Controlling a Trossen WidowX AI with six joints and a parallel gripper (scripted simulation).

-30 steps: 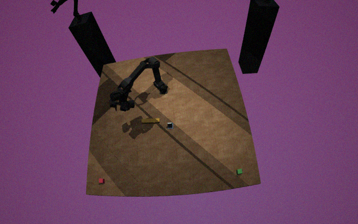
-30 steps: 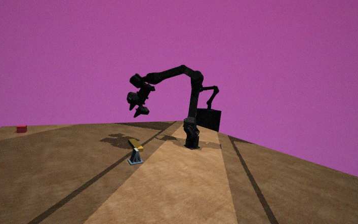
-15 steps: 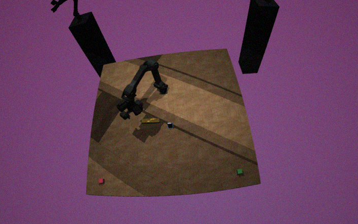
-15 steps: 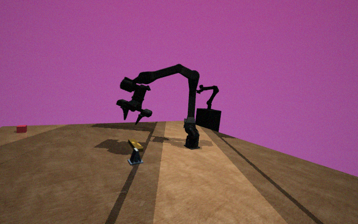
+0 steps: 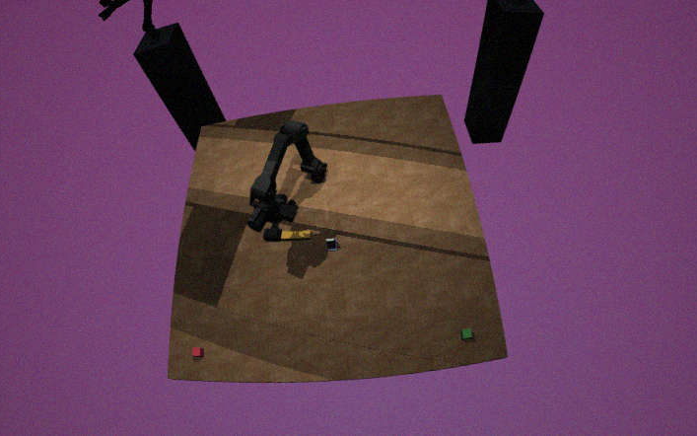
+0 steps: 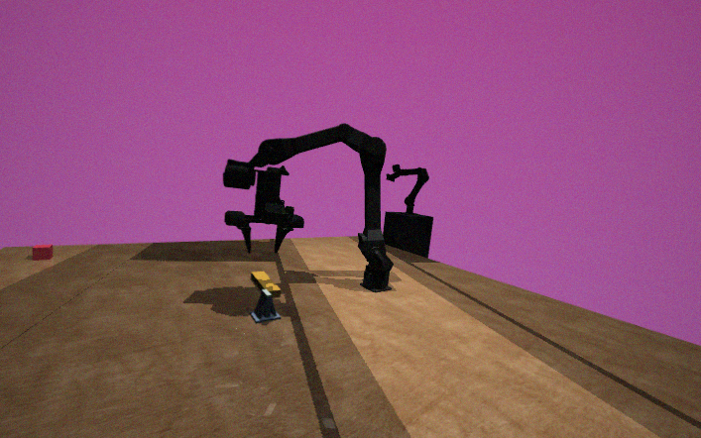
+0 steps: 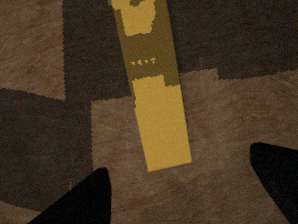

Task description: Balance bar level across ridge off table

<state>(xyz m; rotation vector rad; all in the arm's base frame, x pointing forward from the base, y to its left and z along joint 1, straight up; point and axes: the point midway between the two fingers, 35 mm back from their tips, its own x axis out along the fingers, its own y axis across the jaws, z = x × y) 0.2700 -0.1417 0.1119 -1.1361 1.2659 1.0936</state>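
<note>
Right now the yellow bar is 30 mm to the left of my gripper tip and 70 mm below it. Also, from my gripper tip: green cube 470 mm ahead, 640 mm to the left, 60 mm below; dark blue ridge 60 mm ahead, 190 mm to the left, 50 mm below; red cube 470 mm ahead, 360 mm to the right, 60 mm below.
</note>
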